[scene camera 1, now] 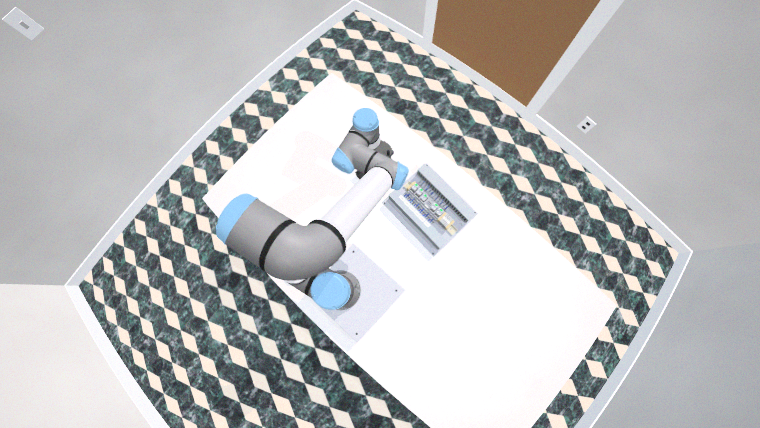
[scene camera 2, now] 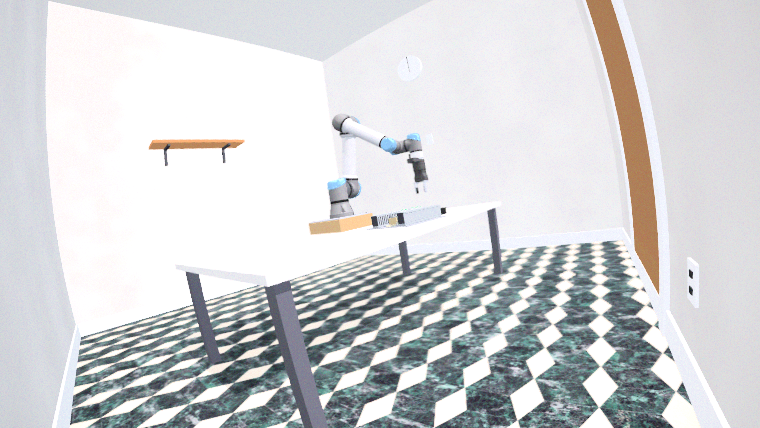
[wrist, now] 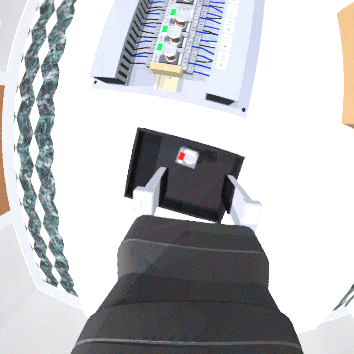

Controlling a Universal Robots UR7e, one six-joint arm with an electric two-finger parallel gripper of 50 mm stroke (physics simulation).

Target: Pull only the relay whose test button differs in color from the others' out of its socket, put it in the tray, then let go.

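Places are measured from the arm's base along level axes (x ahead, y left, z up), in metres.
Pixels of known places: gripper, between the fingertips: [scene camera 2: 421,192] [wrist: 194,182]; arm's base, origin of its link: [scene camera 2: 341,216].
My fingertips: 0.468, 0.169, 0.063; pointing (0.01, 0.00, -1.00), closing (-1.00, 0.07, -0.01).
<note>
For each thing: its top centre in the pictures, then the offset to it from my fingertips, as dx, dy, dz. "spot": a spot on its surface instead. Level surfaces: height alone.
- relay with the red test button, centre of its top: [wrist: 187,158] +0.010, -0.006, -0.091
- black tray, a spot on its surface: [wrist: 131,167] spot: +0.095, +0.014, -0.106
- grey panel, centre of its top: [wrist: 184,12] [scene camera 1: 430,207] [scene camera 2: 408,220] +0.022, -0.253, -0.127
- panel with its wire ducts, a spot on its surface: [wrist: 117,47] spot: +0.109, -0.163, -0.075
- white table, height of its surface: dz -0.138
The relay with the red test button [wrist: 188,157] stands in the black tray [wrist: 131,167], near its far wall in the wrist view. The relays with green test buttons [wrist: 170,53] sit in their sockets in the grey panel [wrist: 170,96] [scene camera 1: 431,248]. My gripper [wrist: 194,182] [scene camera 2: 421,191] is open, with its fingers wide apart and nothing between them. It hangs well above the tray and the table, and the relay in the tray is apart from the fingers. In scene camera 1 the arm hides the tray, and the gripper's fingertips do not show there.
The panel with its wire ducts [wrist: 117,47] and blue wires lies beside the tray. The arm's base stands on a mounting block [scene camera 2: 340,225] [wrist: 348,65] [scene camera 1: 372,311] on the white table [scene camera 1: 505,319] [scene camera 2: 255,261]. A wall shelf [scene camera 2: 196,144] shows in scene camera 2.
</note>
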